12 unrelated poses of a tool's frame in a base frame.
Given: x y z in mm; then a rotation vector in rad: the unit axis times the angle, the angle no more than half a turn.
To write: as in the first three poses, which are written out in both.
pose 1, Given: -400 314 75 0.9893 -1.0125 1.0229
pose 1, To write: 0.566 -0.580 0.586 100.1 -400 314 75
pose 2, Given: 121 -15 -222 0.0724 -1.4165 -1.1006
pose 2, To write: 0.040 -0.789 -0.613 102.9 121 -15 -222
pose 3, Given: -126 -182 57 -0.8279 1.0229 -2.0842
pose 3, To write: -0.336 0.415 -0.846 141.2 -126 -182 57
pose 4, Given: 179 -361 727 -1.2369 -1.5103 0.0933
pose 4, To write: -0.633 -0.773 0.048 112.0 179 -361 727
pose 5, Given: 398 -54 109 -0.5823 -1.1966 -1.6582
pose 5, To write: -0.274 -0.563 -0.780 121.8 398 -54 109
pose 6, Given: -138 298 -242 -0.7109 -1.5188 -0.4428
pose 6, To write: -0.410 -0.876 -0.255 99.4 -138 298 -242
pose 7, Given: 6 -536 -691 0.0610 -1.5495 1.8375
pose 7, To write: 0.025 -0.644 0.764 137.8 6 -536 -691
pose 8, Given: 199 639 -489 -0.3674 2.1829 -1.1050
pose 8, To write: -0.148 0.882 -0.447 141.8 199 639 -489
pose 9, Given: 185 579 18 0.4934 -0.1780 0.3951
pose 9, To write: 0.751 -0.271 0.602 37.6 185 579 18
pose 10, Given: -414 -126 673 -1.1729 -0.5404 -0.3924
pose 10, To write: -0.869 -0.400 -0.291 77.3 -414 -126 673
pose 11, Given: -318 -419 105 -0.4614 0.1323 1.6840
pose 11, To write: -0.263 0.076 0.962 100.3 -318 -419 105
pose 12, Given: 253 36 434 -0.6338 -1.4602 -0.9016
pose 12, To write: -0.346 -0.798 -0.493 104.8 253 36 434
